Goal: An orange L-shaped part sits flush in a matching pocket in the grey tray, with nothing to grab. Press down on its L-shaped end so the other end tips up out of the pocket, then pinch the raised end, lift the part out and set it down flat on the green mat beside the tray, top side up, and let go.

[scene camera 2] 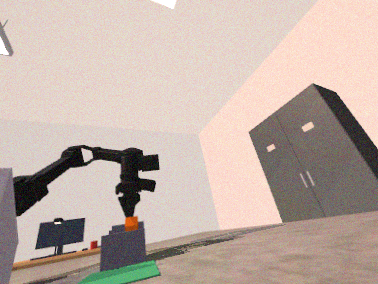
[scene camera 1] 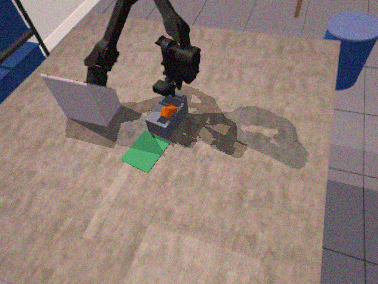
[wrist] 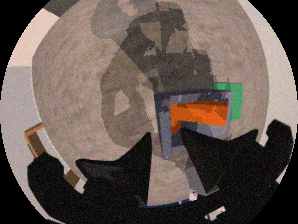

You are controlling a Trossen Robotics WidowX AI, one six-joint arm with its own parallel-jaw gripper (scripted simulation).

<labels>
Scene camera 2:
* gripper
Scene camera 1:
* gripper
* green mat
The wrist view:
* gripper
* orange L-shaped part
</labels>
